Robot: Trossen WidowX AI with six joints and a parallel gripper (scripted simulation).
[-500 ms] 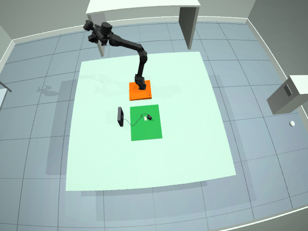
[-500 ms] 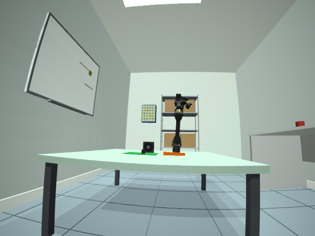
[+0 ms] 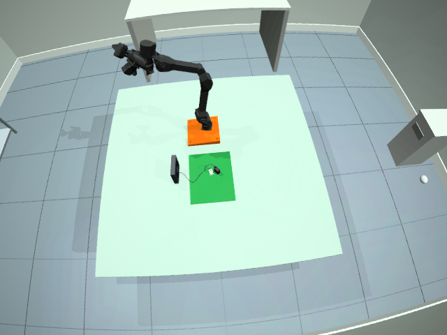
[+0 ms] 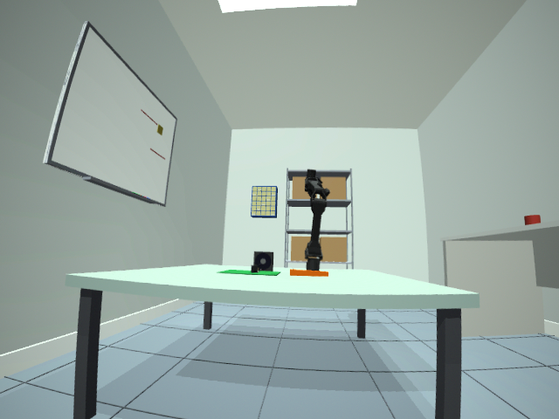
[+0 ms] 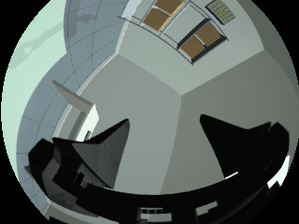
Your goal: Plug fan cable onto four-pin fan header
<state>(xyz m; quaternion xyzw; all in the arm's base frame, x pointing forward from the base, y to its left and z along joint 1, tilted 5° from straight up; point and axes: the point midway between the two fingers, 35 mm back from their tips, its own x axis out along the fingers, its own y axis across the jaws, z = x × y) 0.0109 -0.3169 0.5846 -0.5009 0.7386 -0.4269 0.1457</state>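
My gripper tip is now 320 mm short of the black plug, 490 mm to the right of it and 560 mm above it. The rest, counted from my gripper tip: white four-pin header: 320 mm ahead, 460 mm to the left, 590 mm below; then green board: 350 mm ahead, 460 mm to the left, 600 mm below; then black fan: 350 mm ahead, 270 mm to the left, 530 mm below.
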